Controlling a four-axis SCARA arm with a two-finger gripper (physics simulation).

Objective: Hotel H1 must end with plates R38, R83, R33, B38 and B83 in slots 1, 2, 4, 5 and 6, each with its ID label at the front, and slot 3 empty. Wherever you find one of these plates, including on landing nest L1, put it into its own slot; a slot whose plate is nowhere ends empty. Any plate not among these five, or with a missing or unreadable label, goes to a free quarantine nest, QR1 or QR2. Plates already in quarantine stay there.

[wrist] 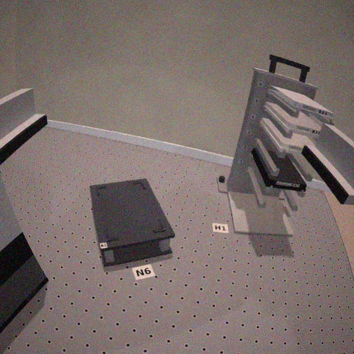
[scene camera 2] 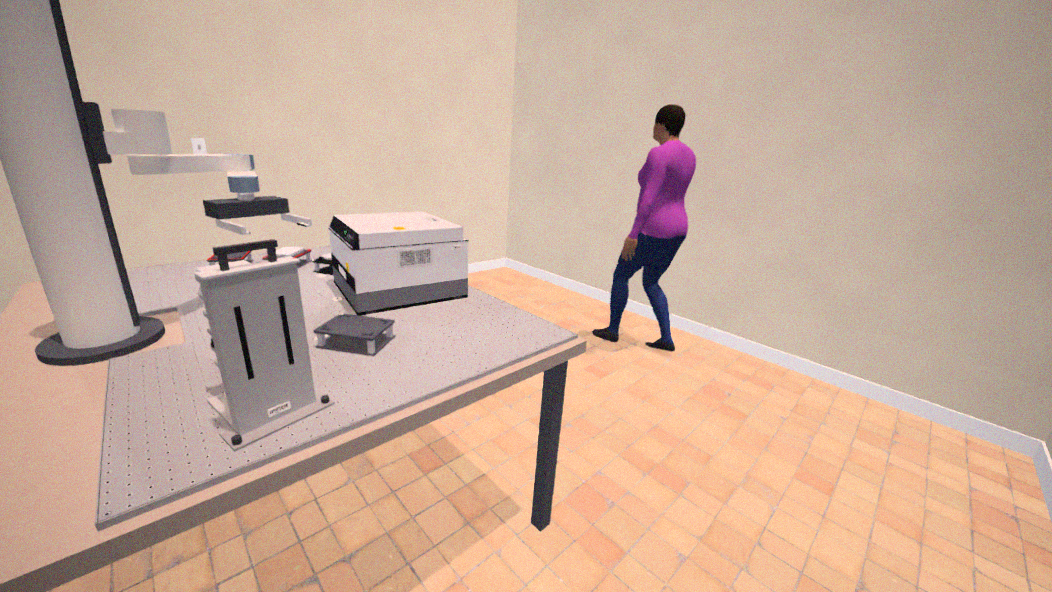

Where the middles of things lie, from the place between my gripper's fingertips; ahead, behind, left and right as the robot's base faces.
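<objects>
My hand is 140 mm above the hotel H1 [scene camera 2: 275,382], 390 mm to the left of it and 130 mm past it. Counted from my hand, the boxy instrument [scene camera 2: 376,269] is 190 mm below, 390 mm ahead and 150 mm to the left.
</objects>
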